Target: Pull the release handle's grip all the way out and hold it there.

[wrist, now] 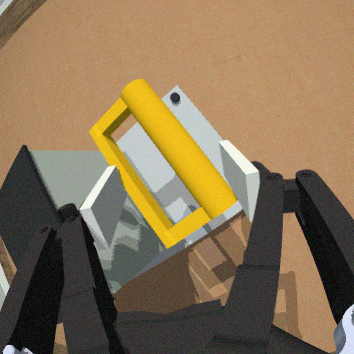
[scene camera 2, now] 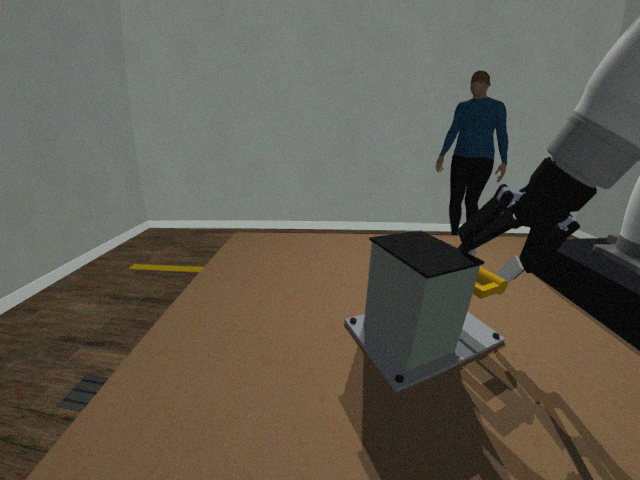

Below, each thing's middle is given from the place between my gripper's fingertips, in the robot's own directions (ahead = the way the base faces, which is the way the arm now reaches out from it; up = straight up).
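Labels:
The base plate [scene camera 2: 476, 337] is 9 cm below my hand, and it also sits 3 cm to the left of my hand and 7 cm ahead of it.

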